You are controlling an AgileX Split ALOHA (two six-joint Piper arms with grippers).
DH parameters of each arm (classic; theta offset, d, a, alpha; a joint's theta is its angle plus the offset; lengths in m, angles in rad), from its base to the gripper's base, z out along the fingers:
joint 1: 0 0.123 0 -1.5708
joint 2: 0.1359 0 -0.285 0
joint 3: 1.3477 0 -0.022 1.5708
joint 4: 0 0.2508 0 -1.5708
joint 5: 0 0 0.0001 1.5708
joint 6: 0 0.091 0 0
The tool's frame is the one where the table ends.
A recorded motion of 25 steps. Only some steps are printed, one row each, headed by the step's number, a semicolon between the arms.
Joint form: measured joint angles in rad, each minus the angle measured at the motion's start. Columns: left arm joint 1, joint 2, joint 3, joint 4, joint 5, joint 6; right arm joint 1, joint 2, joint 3, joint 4, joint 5, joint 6.
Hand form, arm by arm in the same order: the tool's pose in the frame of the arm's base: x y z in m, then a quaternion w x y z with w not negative. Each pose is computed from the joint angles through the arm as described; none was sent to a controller.
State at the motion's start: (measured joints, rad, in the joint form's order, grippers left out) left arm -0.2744 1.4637 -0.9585 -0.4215 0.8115 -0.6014; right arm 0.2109 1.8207 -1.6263 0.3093 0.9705 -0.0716
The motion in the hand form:
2: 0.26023 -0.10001 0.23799 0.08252 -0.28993 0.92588 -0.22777; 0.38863 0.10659 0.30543 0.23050 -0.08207 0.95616 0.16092
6: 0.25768 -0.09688 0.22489 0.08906 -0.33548 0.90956 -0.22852; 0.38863 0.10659 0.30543 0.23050 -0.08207 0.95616 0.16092
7: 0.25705 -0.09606 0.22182 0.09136 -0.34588 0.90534 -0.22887; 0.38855 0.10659 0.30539 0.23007 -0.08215 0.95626 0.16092
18: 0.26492 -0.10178 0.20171 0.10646 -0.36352 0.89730 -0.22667; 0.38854 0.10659 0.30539 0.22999 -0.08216 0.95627 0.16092
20: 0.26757 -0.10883 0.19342 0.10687 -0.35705 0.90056 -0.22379; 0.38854 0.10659 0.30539 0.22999 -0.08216 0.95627 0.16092
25: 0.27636 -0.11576 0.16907 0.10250 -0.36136 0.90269 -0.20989; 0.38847 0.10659 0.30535 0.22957 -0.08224 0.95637 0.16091
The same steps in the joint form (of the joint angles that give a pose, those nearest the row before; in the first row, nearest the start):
2: 0.0000 0.0000 0.0331 0.0000 -0.0485 -0.0254; 0.0000 0.0000 0.0000 0.0000 0.0000 0.0000
6: 0.0000 0.0000 0.0906 0.0000 -0.1317 -0.1008; 0.0000 0.0000 0.0000 0.0000 0.0000 0.0000
7: 0.0000 0.0000 0.1044 0.0000 -0.1530 -0.1181; 0.0000 0.0000 0.0000 0.0000 0.0009 0.0000
18: -0.0250 0.0599 0.1317 -0.0009 -0.2743 -0.1494; 0.0000 0.0000 0.0000 0.0000 0.0011 0.0000
20: -0.0495 0.0927 0.1317 -0.0009 -0.3084 -0.1494; 0.0000 0.0000 0.0000 0.0000 0.0011 0.0000
25: -0.0694 0.1832 0.1317 -0.0055 -0.3793 -0.1513; 0.0000 0.0000 0.0000 0.0000 0.0020 0.0000

